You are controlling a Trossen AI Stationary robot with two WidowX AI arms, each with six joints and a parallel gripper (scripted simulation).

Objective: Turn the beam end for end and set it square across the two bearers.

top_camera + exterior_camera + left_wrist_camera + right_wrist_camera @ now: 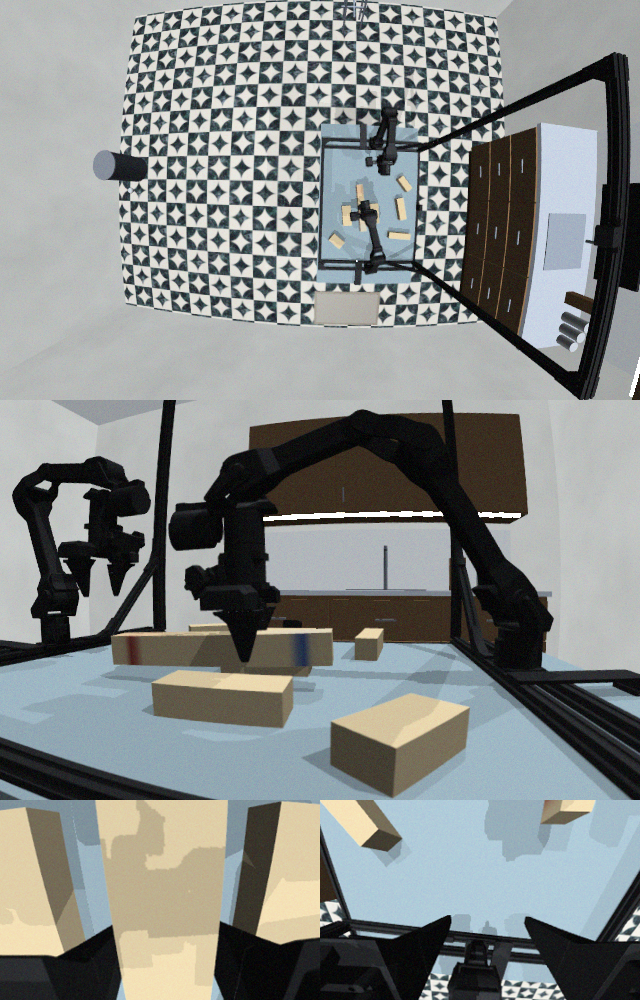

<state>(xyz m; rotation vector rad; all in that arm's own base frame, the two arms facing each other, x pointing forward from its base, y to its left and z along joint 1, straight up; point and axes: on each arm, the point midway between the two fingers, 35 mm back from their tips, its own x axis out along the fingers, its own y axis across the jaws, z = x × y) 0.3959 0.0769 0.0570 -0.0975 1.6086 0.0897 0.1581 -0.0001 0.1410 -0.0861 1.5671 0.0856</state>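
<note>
Now: the beam 10 mm ahead of my left hand, 50 mm to the right of it and 20 mm below it.
</note>
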